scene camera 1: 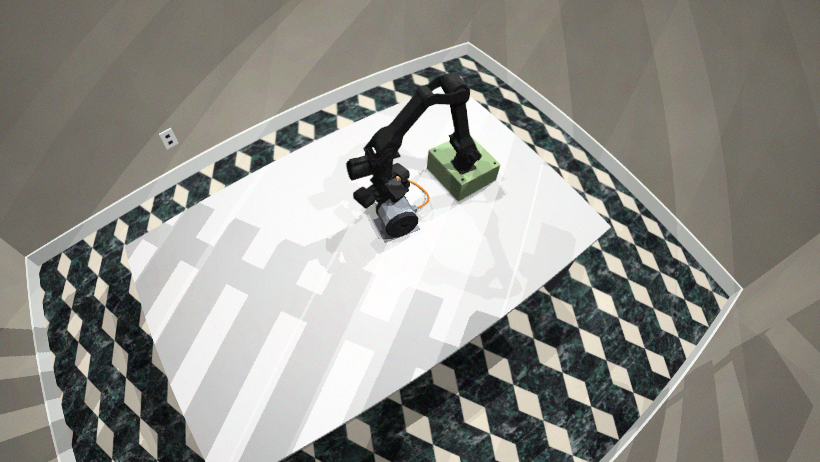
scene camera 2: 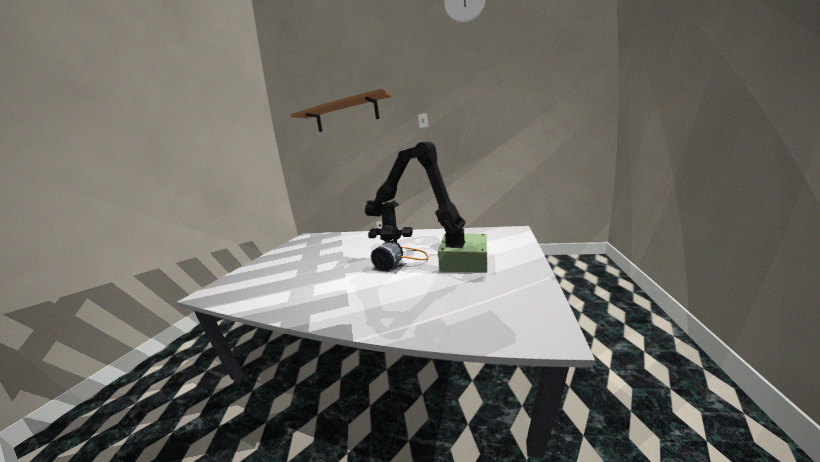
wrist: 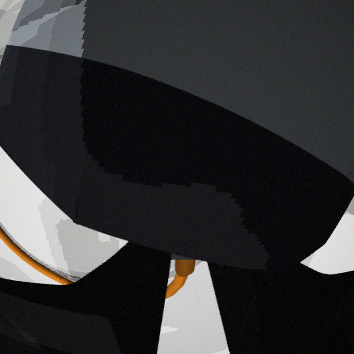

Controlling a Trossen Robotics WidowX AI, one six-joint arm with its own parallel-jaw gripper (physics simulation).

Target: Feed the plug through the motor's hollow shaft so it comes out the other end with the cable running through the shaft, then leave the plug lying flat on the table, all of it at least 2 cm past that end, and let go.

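Seen in the pictures: arm's base, origin of the base link: [scene camera 1: 463, 165] [scene camera 2: 455, 244].
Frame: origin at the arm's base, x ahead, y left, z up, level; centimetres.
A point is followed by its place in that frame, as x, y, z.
Note:
The grey motor [scene camera 1: 398, 220] {29.6, 9.9, 0.7} [scene camera 2: 386, 257] {25.2, 10.2, -2.2} lies on its side on the white table [scene camera 1: 500, 238] {1.1, 25.4, -8.8}, its dark round face turned toward the front. It fills most of the wrist view [wrist: 211, 105]. My gripper [scene camera 1: 393, 189] [scene camera 2: 391, 241] {29.1, -2.2, -4.9} [wrist: 186, 261] points down right behind the motor's rear end and is shut. A thick orange stub of the cable's end shows between the fingers, so the gripper is shut on the plug; the plug itself is hidden by the motor. The orange cable [scene camera 1: 424, 194] {14.0, -0.1, -7.3} [scene camera 2: 417, 251] {21.4, -11.9, -8.6} [wrist: 28, 260] {19.9, -11.6, -8.3} loops from there to the right of the motor.
The arm stands on a green base block [scene camera 1: 463, 176] {2.9, 4.2, 0.0} [scene camera 2: 463, 257] {-4.0, 5.9, -2.7} right of the motor. The table edge [scene camera 2: 454, 355] {-9.4, 45.0, -9.3} runs along the front. A wooden wall shelf [scene camera 2: 339, 103] hangs far behind.

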